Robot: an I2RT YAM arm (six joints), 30 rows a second.
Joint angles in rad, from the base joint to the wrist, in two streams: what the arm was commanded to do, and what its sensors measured. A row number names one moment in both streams.
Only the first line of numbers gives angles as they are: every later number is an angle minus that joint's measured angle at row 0.
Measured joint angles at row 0:
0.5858 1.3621 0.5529 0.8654 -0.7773 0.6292
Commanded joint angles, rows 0 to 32:
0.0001 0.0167 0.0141 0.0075 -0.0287 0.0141
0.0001 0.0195 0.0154 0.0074 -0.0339 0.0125
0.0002 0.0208 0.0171 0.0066 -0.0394 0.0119
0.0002 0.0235 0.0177 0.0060 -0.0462 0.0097
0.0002 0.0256 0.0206 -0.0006 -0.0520 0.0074
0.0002 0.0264 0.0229 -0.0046 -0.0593 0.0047
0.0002 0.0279 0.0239 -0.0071 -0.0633 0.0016
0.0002 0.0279 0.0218 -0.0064 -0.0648 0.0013
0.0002 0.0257 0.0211 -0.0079 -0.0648 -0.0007
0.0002 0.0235 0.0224 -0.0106 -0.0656 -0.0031
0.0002 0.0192 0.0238 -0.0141 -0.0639 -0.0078
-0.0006 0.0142 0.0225 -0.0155 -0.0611 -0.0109
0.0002 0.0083 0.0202 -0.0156 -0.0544 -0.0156
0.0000 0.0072 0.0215 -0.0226 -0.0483 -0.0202
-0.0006 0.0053 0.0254 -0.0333 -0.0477 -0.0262
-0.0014 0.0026 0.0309 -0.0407 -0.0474 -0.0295
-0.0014 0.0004 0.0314 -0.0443 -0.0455 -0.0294
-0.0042 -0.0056 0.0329 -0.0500 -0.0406 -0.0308
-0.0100 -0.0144 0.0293 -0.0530 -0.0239 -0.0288
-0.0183 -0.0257 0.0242 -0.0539 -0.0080 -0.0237
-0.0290 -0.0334 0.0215 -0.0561 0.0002 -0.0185
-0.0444 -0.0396 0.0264 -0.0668 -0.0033 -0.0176
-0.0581 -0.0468 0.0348 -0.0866 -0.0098 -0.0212
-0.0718 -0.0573 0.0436 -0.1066 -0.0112 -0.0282
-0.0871 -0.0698 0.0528 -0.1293 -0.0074 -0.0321
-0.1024 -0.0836 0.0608 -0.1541 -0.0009 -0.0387
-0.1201 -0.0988 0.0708 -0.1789 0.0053 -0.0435
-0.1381 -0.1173 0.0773 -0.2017 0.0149 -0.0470
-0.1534 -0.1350 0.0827 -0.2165 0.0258 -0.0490
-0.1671 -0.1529 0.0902 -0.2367 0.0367 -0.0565
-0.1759 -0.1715 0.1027 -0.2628 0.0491 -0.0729
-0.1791 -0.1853 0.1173 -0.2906 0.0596 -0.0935
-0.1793 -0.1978 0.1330 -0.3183 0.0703 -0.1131
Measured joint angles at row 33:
-0.1759 -0.1709 0.1050 -0.2400 0.0416 -0.0591
